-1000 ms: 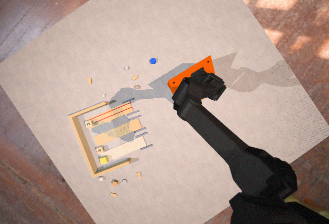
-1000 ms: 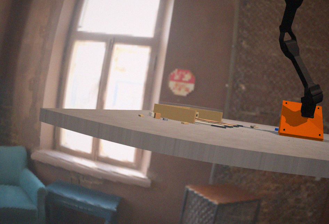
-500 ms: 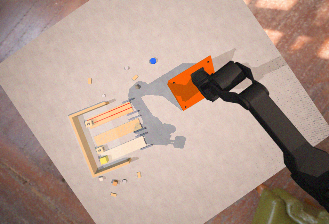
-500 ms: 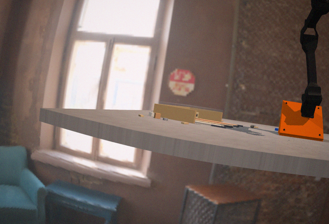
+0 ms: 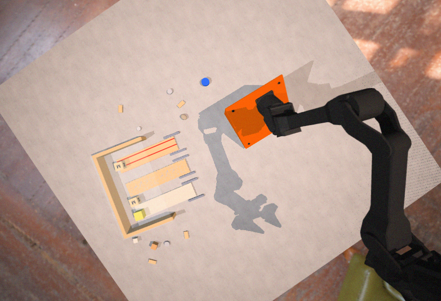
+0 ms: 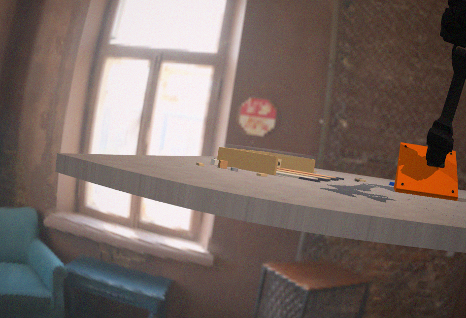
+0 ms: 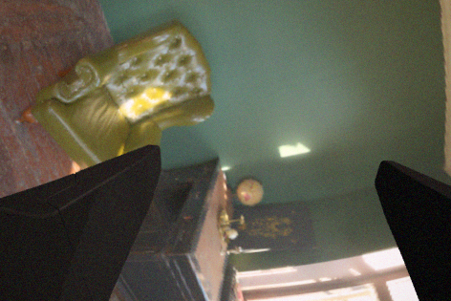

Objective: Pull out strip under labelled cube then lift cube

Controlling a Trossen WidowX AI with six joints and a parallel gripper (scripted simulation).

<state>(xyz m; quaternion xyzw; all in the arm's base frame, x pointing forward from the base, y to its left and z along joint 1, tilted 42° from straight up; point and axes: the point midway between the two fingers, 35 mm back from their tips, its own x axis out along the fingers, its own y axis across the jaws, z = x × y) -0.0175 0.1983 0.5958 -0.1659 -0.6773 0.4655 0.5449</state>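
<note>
The speckled strip is 55 cm to the right of my gripper tip, 51 cm ahead of it and 41 cm below it. Round my gripper tip: blue disc 77 cm to the right, 41 cm below, 16 cm ahead.
</note>
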